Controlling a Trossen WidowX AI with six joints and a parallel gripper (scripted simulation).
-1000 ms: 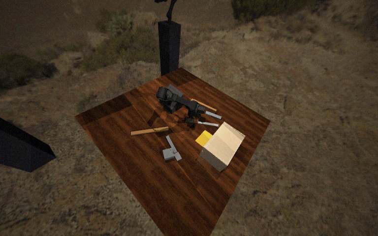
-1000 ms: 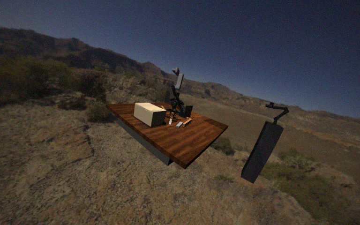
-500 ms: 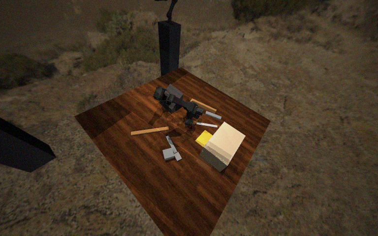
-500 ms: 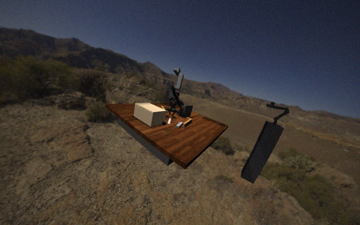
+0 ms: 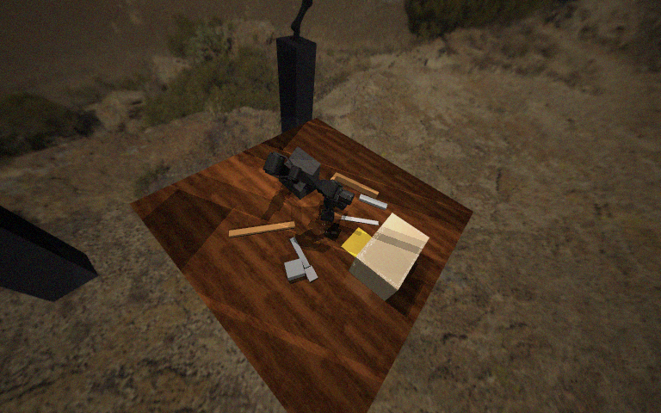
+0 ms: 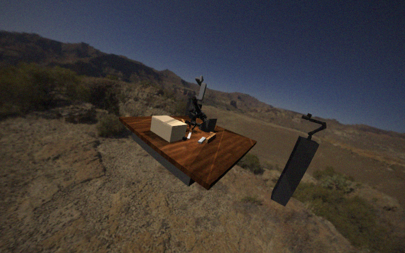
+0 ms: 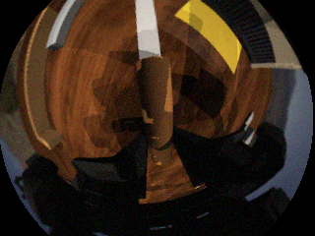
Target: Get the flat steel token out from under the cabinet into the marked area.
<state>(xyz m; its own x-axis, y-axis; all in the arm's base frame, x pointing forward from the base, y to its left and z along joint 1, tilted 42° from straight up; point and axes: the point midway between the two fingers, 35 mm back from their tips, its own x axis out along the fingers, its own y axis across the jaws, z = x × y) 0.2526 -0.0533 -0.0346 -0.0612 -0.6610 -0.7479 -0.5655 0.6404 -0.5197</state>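
My gripper tip is 27 cm to the left of the grey scraper and 10 cm short of it. Also, from my gripper tip: steel token (30 cm ahead, 5 cm to the right, 1 cm below); wooden stick (28 cm to the right, 16 cm behind); grey bar (25 cm to the left, 13 cm ahead).
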